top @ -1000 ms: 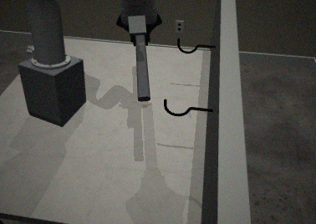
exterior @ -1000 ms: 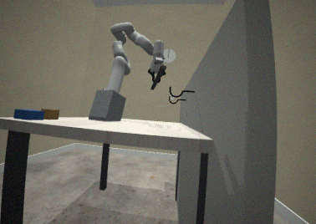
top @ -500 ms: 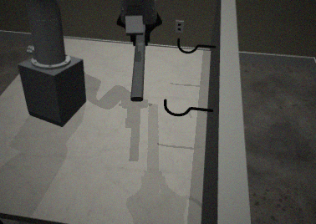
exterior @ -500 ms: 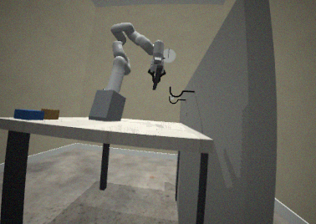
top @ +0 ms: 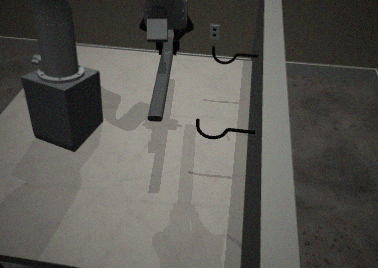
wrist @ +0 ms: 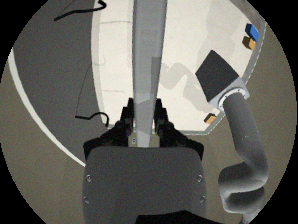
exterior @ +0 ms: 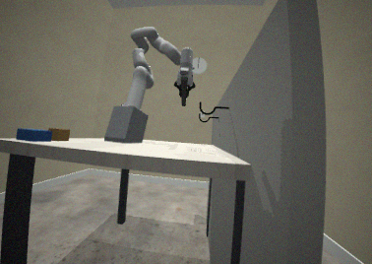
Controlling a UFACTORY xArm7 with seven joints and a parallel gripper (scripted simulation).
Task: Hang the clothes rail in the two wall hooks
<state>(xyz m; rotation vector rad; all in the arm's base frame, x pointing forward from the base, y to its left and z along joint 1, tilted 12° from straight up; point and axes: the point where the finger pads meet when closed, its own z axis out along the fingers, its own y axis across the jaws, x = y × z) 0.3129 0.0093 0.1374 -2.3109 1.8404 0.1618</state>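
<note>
The clothes rail is 1 cm below my hand. Also, from my hand: wall panel 26 cm ahead, 3 cm to the left, 53 cm below; brown block 45 cm behind, 35 cm to the right, 29 cm below; blue block 45 cm behind, 44 cm to the right, 29 cm below.
</note>
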